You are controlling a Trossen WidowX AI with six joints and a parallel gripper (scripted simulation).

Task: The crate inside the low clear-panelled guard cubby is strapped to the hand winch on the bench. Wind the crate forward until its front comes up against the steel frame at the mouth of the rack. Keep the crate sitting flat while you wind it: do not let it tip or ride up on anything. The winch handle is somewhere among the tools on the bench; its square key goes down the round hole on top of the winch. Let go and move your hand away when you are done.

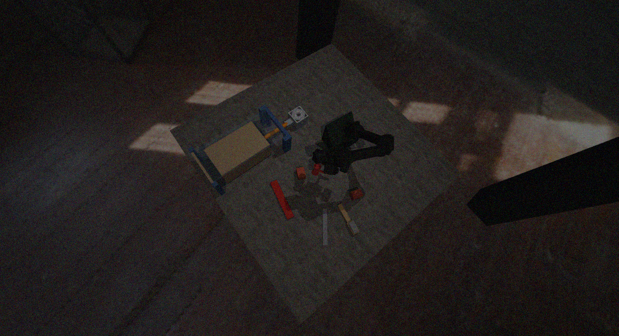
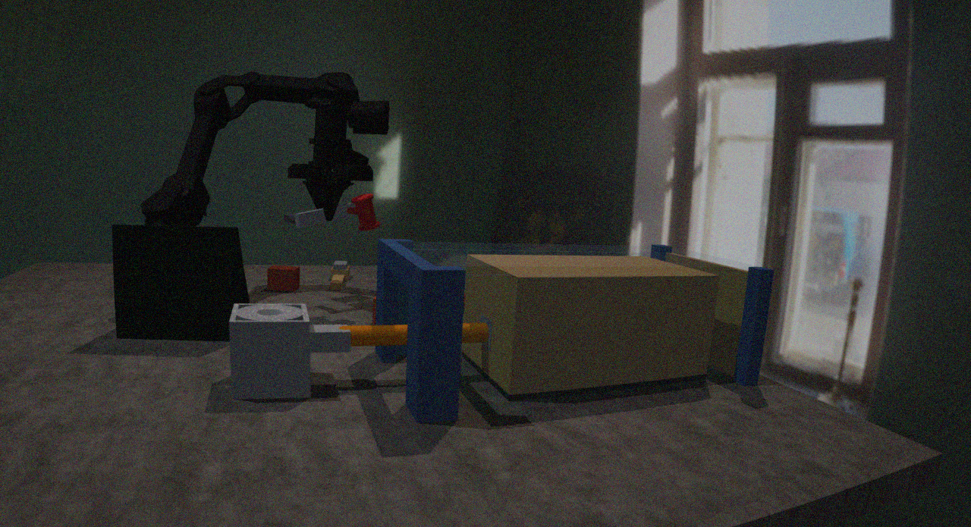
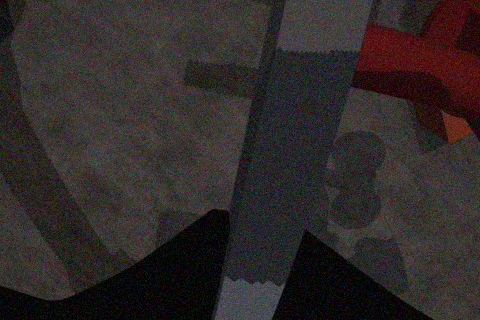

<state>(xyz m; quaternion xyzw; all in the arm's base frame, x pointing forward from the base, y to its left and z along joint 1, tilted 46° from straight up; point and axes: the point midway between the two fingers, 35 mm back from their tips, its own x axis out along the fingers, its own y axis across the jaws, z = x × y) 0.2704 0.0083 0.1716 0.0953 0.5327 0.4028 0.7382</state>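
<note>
The red knob is 60 mm ahead of my gripper tip, 20 mm above it and 10 mm to the right of it. Also, from my gripper tip: crank handle: 10 mm ahead, 10 mm above; tan-handled tool: 280 mm to the left, 150 mm below, 60 mm ahead; red bar: 280 mm ahead, 160 mm below, 40 mm to the right.
</note>
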